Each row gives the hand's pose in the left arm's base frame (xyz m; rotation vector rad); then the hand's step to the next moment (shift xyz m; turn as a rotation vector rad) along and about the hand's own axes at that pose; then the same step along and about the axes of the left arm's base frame.
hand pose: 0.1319 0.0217 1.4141 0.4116 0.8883 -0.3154
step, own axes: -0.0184 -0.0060 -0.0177 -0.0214 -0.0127 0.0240
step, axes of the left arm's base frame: -0.0255 0.0048 0.0035 -0.0018 -0.0204 0.0279
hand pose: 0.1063 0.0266 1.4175 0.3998 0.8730 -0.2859
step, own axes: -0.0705 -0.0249 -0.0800 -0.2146 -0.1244 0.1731
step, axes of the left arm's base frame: -0.1077 0.0196 0.0038 -0.0633 -0.1715 0.2410
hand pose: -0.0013 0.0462 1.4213 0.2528 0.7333 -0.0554
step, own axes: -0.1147 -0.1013 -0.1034 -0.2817 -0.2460 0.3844
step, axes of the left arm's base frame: -0.1669 -0.0769 -0.0183 0.0085 -0.3440 0.4114
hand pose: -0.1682 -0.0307 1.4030 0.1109 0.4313 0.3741
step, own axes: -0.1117 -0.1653 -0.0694 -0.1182 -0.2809 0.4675
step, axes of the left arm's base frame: -0.0691 -0.1933 -0.0497 0.1931 -0.3169 0.4168
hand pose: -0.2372 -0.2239 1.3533 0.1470 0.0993 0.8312
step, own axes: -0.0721 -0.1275 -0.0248 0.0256 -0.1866 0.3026
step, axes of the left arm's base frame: 0.0409 -0.1360 -0.0438 0.1969 -0.1326 0.2659
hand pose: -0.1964 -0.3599 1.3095 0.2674 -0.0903 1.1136
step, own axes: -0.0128 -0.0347 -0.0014 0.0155 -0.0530 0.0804
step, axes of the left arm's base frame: 0.0253 -0.0252 -0.0098 0.0592 -0.0291 0.0718
